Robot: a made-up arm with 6 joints.
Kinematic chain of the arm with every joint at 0, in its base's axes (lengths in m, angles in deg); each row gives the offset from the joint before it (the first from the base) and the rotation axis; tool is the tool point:
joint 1: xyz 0 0 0.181 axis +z
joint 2: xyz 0 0 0 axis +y
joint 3: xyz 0 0 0.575 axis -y
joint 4: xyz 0 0 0 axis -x
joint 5: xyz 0.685 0 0 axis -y
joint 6: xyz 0 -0.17 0 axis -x
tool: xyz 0 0 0
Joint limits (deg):
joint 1: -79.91..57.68
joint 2: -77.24..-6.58
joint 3: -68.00..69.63
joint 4: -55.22..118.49
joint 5: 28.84..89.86
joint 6: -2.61..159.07
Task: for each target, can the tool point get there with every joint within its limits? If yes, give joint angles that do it. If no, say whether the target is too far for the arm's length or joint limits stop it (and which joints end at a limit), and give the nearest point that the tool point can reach.
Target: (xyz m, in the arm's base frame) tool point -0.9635 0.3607 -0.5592
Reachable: no: joint limits stop it (at a limit: joint 2, joint 3) | nearest point -1.1494 0.4303 0.5400 | short by 1.117 m
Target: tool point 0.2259 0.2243 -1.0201
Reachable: no: joint limits stop it (at a limit: joint 1, joint 2, joint 3, joint 4) | nearest point 0.1564 0.0658 0.0839 | short by 1.117 m
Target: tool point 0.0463 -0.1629 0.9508
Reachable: yes | joints 18.67 -59.78 -13.85 -5.70 39.14 27.75
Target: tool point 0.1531 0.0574 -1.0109
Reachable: no: joint limits stop it (at a limit: joint 2, joint 3, joint 4) | nearest point 0.1588 0.0596 0.0839 | short by 1.095 m
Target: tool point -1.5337 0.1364 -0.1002
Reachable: no: too far | nearest point -1.2225 0.1087 0.5400 | short by 0.712 m
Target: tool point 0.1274 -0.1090 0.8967
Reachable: yes | joints 40.93 -61.09 -24.57 12.73 60.63 70.63
